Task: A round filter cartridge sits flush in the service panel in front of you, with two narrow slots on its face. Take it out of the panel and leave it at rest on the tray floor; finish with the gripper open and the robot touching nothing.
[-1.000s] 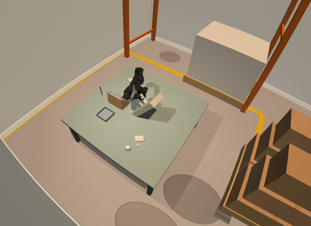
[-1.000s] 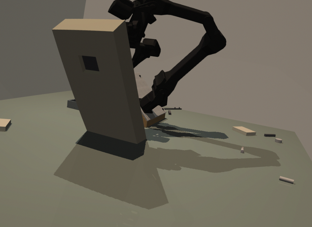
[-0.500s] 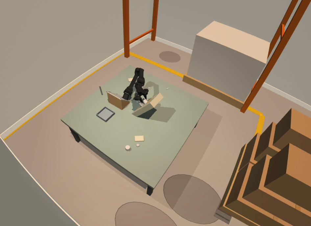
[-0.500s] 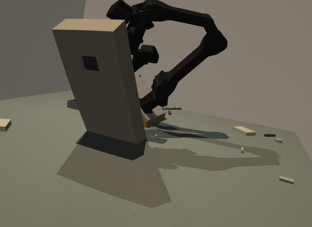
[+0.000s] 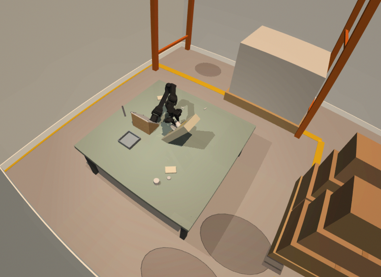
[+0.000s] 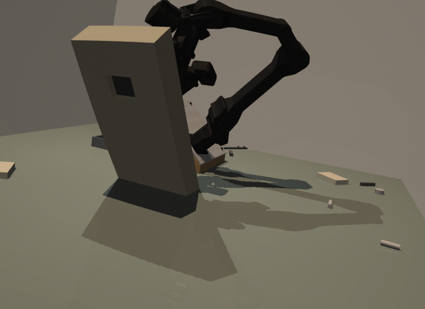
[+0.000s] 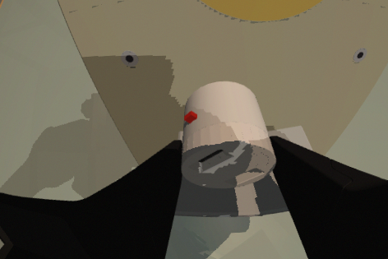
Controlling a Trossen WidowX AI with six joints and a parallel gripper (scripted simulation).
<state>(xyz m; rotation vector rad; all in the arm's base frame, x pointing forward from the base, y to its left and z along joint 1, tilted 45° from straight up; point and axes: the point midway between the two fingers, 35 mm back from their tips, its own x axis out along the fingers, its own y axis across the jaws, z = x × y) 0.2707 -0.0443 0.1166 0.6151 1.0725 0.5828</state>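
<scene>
Now: gripper tip 1 cm past the grey ledge, 2 cm to the left of it and 4 cm above it. Round my gripper tip: tan service panel 5 cm ahead, 1 cm to the right, 2 cm below; then grey tray 29 cm behind, 34 cm to the right, 18 cm below.
</scene>
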